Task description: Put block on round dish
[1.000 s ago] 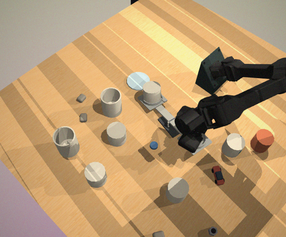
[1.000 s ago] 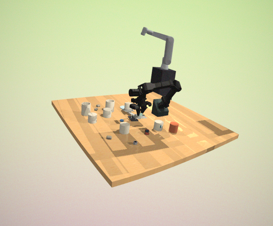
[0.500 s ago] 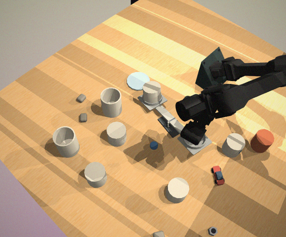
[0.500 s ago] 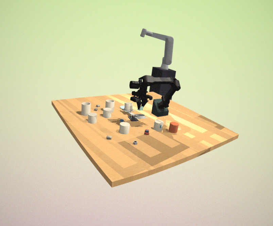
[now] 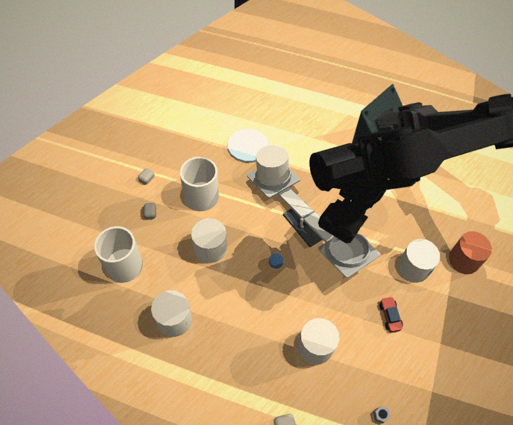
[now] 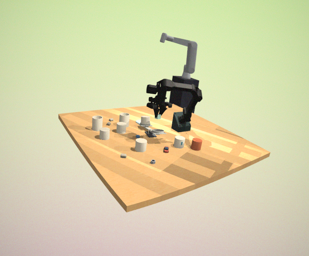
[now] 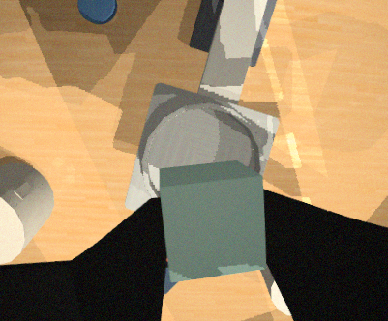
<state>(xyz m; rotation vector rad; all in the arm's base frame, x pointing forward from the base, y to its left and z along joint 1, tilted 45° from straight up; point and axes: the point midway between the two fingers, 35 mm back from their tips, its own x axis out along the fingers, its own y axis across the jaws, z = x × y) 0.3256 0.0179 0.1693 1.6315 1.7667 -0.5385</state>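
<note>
My gripper tip is 36 cm to the left of the pale blue round dish, 17 cm above it and 8 cm past it. Also, from my gripper tip: grey balance 14 cm below, 11 cm to the right, 3 cm behind; then blue disc 17 cm below, 9 cm to the right, 9 cm ahead; then pale green block 1 cm above.
</note>
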